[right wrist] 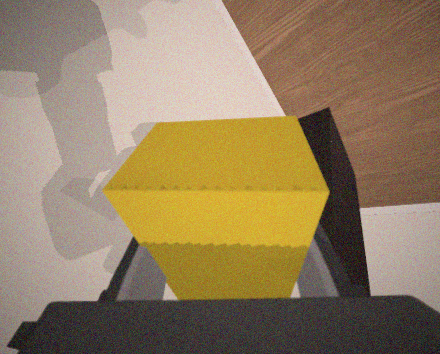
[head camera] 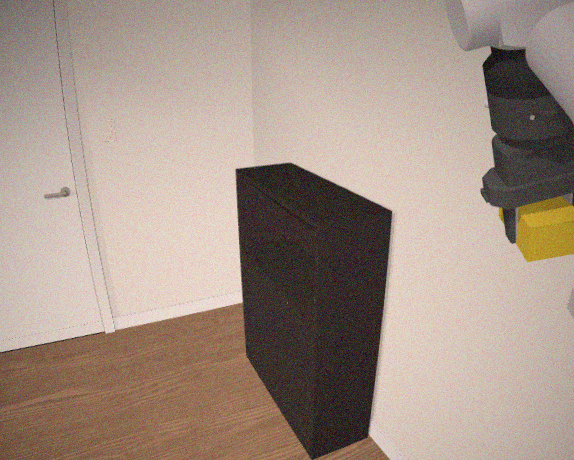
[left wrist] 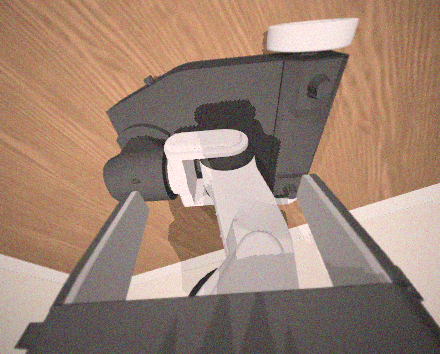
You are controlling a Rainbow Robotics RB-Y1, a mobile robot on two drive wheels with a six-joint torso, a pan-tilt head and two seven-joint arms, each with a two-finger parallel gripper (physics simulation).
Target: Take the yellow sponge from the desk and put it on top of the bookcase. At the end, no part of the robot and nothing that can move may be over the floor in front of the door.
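Places are measured from the robot's base along level axes (x ahead, y left, z up), in centimetres.
Pixels of known places: left gripper, fingertip midpoint: [left wrist: 219, 193].
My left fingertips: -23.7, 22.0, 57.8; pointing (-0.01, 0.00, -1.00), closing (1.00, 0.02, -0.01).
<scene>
Ahead of a thing's pixels: the offset from my left fingertips to its middle, as dx, dy, dz. "*": to the spot under its first point. Level surfaces: height alone.
The yellow sponge @(+54.5, -49.1, +78.9) [head camera: 547, 235] [right wrist: 220, 215] is a thick block between the fingers of my right gripper [head camera: 542, 227] [right wrist: 227, 240], which is shut on it and points downward at the right edge of the head view. The dark bookcase [head camera: 280, 260] [right wrist: 345, 210] stands against the wall, left of the sponge and apart from it in the head view. Its flat top is visible. The white door [head camera: 35, 120] is at the far left, with wooden floor @(dz -57.7) [head camera: 65, 385] in front of it. My left gripper [left wrist: 219, 193] is open, with nothing between its fingers. The desk does not show.
The robot's dark base [left wrist: 235, 82] and white arm parts @(* +4.6, -14.6, -8.3) [left wrist: 255, 215] lie beyond the left fingers, above wooden floor [left wrist: 50, 55]. A wall [head camera: 450, 300] runs behind the bookcase and at the right. Shadows of the arm [right wrist: 75, 115] fall on the wall in the right wrist view.
</scene>
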